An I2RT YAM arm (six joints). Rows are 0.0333 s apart.
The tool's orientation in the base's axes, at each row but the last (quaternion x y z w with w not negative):
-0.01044, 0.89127, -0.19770, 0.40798
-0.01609, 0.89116, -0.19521, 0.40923
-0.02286, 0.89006, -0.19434, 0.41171
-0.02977, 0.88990, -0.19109, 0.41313
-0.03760, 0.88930, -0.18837, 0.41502
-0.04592, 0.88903, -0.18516, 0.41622
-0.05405, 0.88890, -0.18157, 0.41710
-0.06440, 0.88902, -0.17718, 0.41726
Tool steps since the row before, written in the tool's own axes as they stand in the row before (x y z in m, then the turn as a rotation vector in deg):
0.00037, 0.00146, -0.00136, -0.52, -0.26, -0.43
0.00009, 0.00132, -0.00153, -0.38, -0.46, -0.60
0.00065, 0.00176, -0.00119, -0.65, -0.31, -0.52
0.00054, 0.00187, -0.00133, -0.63, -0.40, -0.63
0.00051, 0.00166, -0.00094, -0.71, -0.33, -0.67
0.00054, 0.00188, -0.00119, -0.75, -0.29, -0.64
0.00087, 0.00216, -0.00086, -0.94, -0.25, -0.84
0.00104, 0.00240, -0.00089, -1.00, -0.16, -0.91
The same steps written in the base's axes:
-0.00103, 0.00175, 0.00001, 0.00, 0.00, 0.72
-0.00101, 0.00171, 0.00036, -0.25, -0.15, 0.79
-0.00110, 0.00188, -0.00042, 0.01, 0.01, 0.89
-0.00115, 0.00204, -0.00029, -0.10, -0.04, 0.97
-0.00089, 0.00171, -0.00043, -0.07, 0.06, 1.03
-0.00112, 0.00196, -0.00039, -0.02, 0.09, 1.02
-0.00110, 0.00203, -0.00092, -0.05, 0.23, 1.26
-0.00127, 0.00219, -0.00111, -0.06, 0.35, 1.31

